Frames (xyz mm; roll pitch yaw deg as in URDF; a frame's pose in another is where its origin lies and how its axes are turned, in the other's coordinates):
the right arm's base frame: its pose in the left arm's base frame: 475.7 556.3 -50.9 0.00 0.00 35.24
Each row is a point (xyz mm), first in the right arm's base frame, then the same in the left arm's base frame.
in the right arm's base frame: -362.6 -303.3 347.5
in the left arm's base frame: 354.6 99.4 296.6
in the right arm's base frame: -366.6 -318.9 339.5
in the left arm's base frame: 360.3 84.3 288.6
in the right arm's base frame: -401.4 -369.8 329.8
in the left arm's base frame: 361.2 22.7 278.9
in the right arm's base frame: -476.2 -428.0 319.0
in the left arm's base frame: 333.7 -68.0 268.1
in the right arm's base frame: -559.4 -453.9 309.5
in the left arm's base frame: 280.7 -137.2 258.6
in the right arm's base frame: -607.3 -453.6 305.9
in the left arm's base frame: 241.4 -164.6 255.0
